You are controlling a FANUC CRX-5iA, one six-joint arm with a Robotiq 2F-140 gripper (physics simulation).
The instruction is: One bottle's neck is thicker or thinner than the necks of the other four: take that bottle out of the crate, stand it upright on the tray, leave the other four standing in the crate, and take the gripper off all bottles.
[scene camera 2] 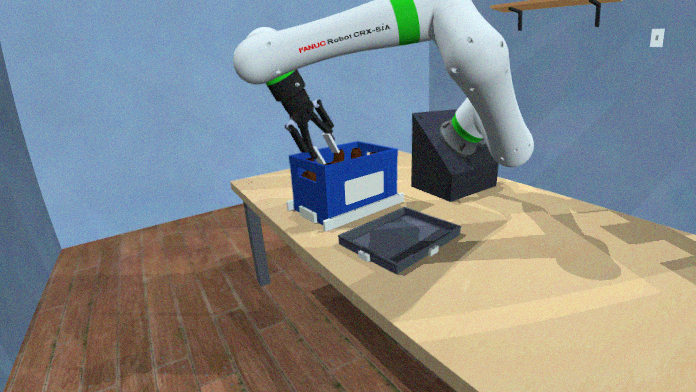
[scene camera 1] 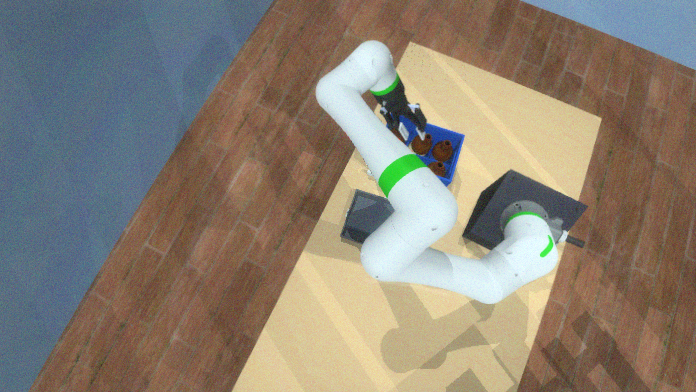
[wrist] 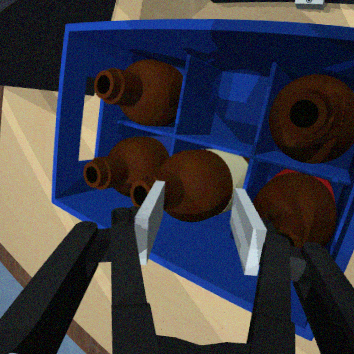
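Pixels of known places: gripper, fingertip midpoint: (scene camera 2: 329, 158) (scene camera 1: 415, 136) (wrist: 197, 201); arm's base at its link origin: (scene camera 2: 457, 139) (scene camera 1: 523, 220).
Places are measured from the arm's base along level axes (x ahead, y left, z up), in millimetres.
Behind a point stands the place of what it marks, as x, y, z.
The blue crate (scene camera 1: 457, 155) @[279, -126, -1] (scene camera 2: 310, 192) @[544, -81, -92] (wrist: 64, 125) @[280, -123, -7] holds five brown bottles; the middle compartment of the tray-side row is empty. My gripper (scene camera 1: 413, 134) @[438, -141, -23] (scene camera 2: 325, 150) @[438, -141, -23] (wrist: 197, 201) @[438, -141, -23] is open and tilted at the crate's top. In the wrist view its fingertips stand apart, in front of the middle bottle (scene camera 1: 421, 145) @[406, -128, -42] (wrist: 200, 185) @[427, -135, -45], whose neck is partly hidden by the left fingertip. The others are two left bottles (wrist: 152, 92) @[346, -70, -55] (wrist: 137, 160) @[345, -143, -56] and two right bottles (wrist: 315, 125) @[502, -59, -13] (wrist: 295, 210) @[508, -123, -47]. I cannot tell surely which neck differs. The dark tray (scene camera 1: 367, 215) @[486, 162, -171] (scene camera 2: 360, 243) @[527, 129, -171] bears no bottle.
The dark robot pedestal (scene camera 1: 530, 190) @[34, -76, 69] (scene camera 2: 432, 170) @[126, -1, -91] stands on the wooden table (scene camera 1: 500, 115) @[153, -459, -176] (scene camera 2: 500, 300) @[454, 477, -176] beyond the crate's far end. Pale strips (scene camera 2: 365, 212) @[412, -1, -163] border the crate's base. The forearm (scene camera 1: 370, 120) @[544, 53, 351] passes over part of the crate in scene camera 1.
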